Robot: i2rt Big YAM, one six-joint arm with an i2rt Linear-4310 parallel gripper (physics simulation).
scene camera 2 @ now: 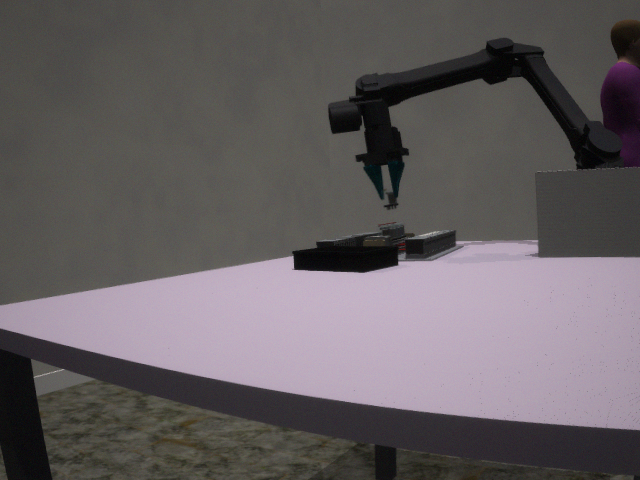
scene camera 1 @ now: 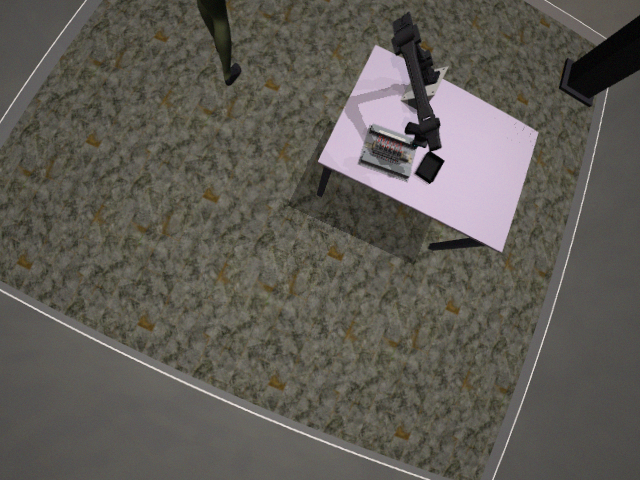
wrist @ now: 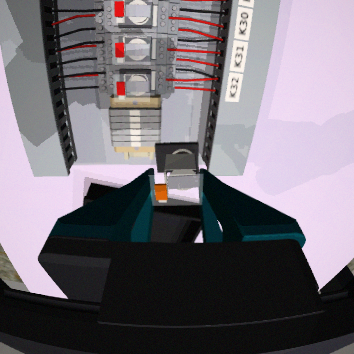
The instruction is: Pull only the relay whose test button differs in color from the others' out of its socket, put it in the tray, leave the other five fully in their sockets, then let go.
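Places are measured from the arm's base along level axes (x ahead, y left, z up), in metres.
Pixels of known places: gripper, fingertip midpoint: (scene camera 2: 389,198) (scene camera 1: 414,143) (wrist: 176,176); arm's base, origin of the base link: (scene camera 2: 605,202) (scene camera 1: 428,80).
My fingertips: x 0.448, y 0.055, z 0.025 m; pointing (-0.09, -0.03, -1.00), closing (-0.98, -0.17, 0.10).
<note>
For each thing: its middle in the pictures, then the offset to it from my fingertips.
- clear relay, body centre: (wrist: 176,168) (scene camera 2: 390,199) 0.001 m ahead, 0.005 m right, 0.001 m down
- orange test button, body centre: (wrist: 160,191) 0.011 m ahead, 0.003 m right, 0.020 m up
- black tray, body centre: (wrist: 139,228) (scene camera 2: 345,258) (scene camera 1: 429,167) 0.015 m ahead, 0.171 m left, 0.107 m down
- red button, body centre: (wrist: 120,87) 0.043 m ahead, 0.037 m right, 0.056 m down
My gripper (scene camera 2: 388,197) (wrist: 176,176) is shut on a clear relay (scene camera 2: 391,201) (wrist: 182,181) with an orange test button (wrist: 160,192). It holds the relay in the air, above the gap between the socket panel (scene camera 1: 383,168) (scene camera 2: 433,246) (wrist: 252,127) and the black tray (scene camera 1: 422,178) (scene camera 2: 330,260) (wrist: 97,193). In the wrist view part of the tray shows below and behind the fingers. Several relays sit in the socket row, including one relay (wrist: 139,84) with a red button (wrist: 121,89). The far end of the row is cut off in the wrist view.
Tan end stops and grey terminal blocks (wrist: 135,125) stand at the near end of the row. Slotted wire ducts (wrist: 60,112) run along both sides, with red and black wires. A light pedestal (scene camera 2: 586,214) stands under the arm's base. A person (scene camera 1: 222,38) (scene camera 2: 619,105) stands away from the table.
</note>
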